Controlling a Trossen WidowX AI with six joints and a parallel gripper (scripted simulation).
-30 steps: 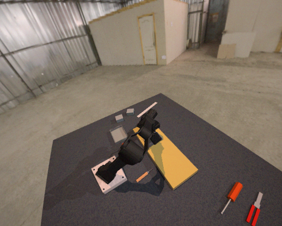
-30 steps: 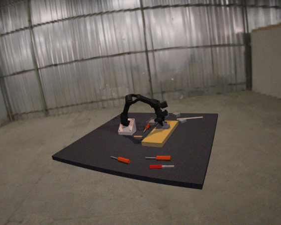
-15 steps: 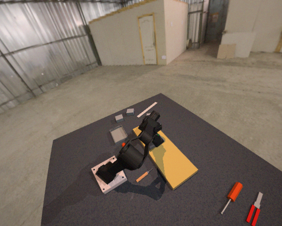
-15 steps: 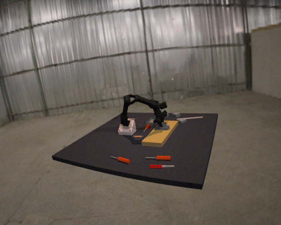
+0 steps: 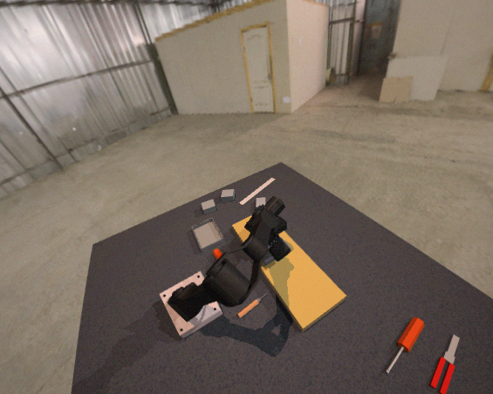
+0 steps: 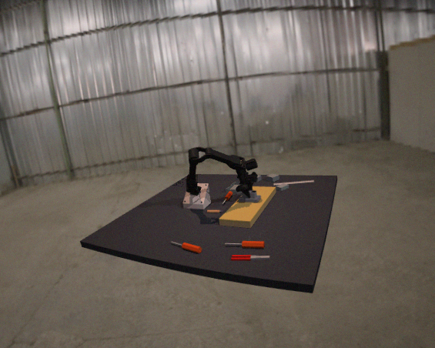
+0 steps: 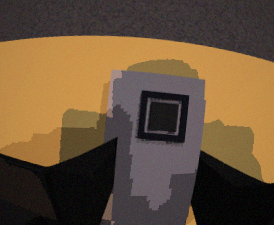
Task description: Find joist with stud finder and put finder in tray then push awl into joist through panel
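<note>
Now: gripper tip 27 cm to the right of the grey tray, 24 cm past it and 5 cm above it. The rest, counted from my gripper tip: awl: 15 cm behind, 14 cm to the right, 6 cm below; square light: 3 cm above, 2 cm ahead; grey stud finder: 2 cm above, 1 cm ahead.
</note>
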